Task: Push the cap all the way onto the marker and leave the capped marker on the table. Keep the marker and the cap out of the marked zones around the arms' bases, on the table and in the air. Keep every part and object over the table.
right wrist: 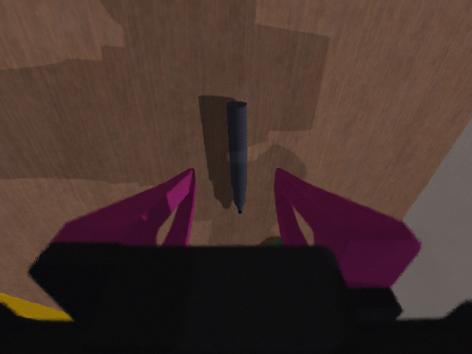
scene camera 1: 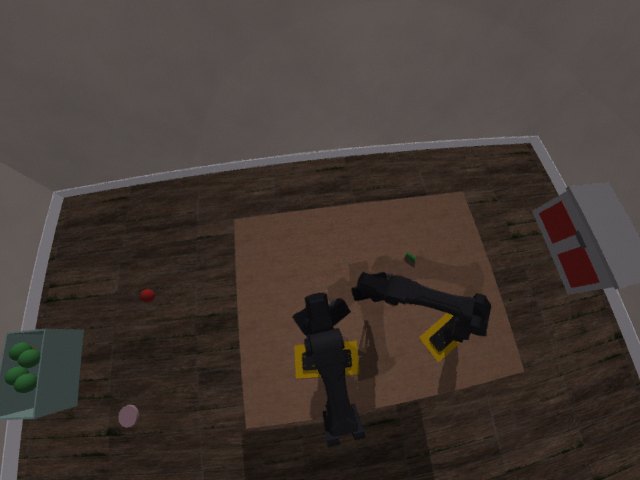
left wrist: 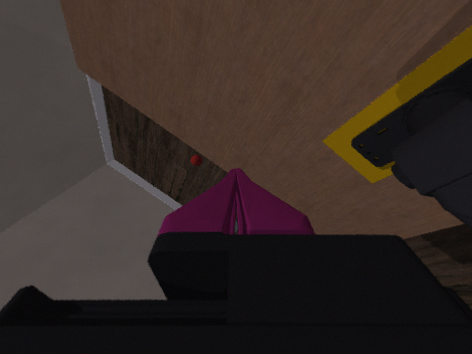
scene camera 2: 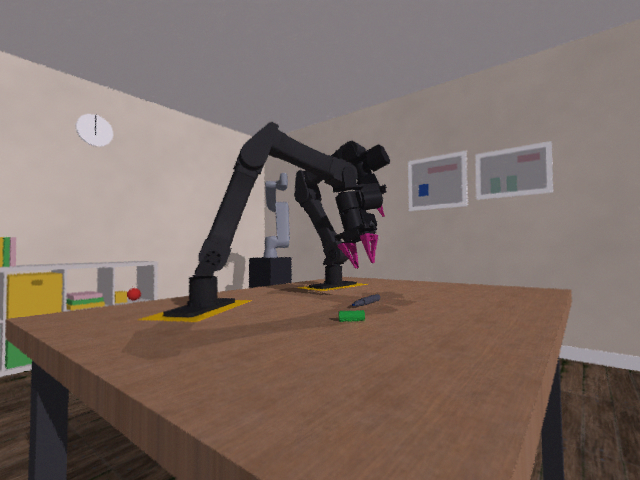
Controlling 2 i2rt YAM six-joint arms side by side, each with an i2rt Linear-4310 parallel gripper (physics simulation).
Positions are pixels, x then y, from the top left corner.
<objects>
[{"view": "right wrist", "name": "my right gripper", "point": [235,177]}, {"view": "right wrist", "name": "dark marker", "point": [236,110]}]
</objects>
